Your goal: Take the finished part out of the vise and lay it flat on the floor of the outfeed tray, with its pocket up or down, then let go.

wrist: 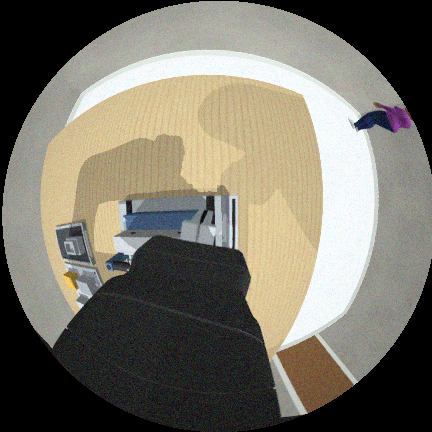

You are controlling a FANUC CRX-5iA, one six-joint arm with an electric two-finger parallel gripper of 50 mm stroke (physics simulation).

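Frame: origin at the arm's base, x ahead, y left, z up, level; centimetres.
Seen in the pictures: gripper, fingertip midpoint: [204, 218].
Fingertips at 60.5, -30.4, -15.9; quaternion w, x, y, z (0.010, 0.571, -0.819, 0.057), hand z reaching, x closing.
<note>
A point is followed by its place in that frame, as x, y, z.
The grey and blue vise [160, 220] {61.3, -25.1, -16.5} lies below my gripper, left of the middle of the wrist view. My gripper [204, 218] {60.5, -30.4, -15.9} is at the right part of the vise, its two light grey fingers with dark pads close together. It is shut on the finished part, which the fingers and the black gripper body hide almost wholly. Whether the part still touches the vise jaws cannot be told. A dark-floored tray [89, 250] {57.6, -2.8, -21.8} at the left holds a small grey block with a pocket. Which tray is the outfeed tray cannot be told for sure.
A second, light tray [96, 273] {51.9, -2.1, -21.7} below the dark-floored one holds a yellow block [71, 280] {50.9, 9.1, -18.2} and grey blocks. A blue and black cylindrical piece [118, 263] {57.6, -18.9, -13.1} sticks out beside the vise's lower left. A person [382, 120] stands beyond the table at the right.
</note>
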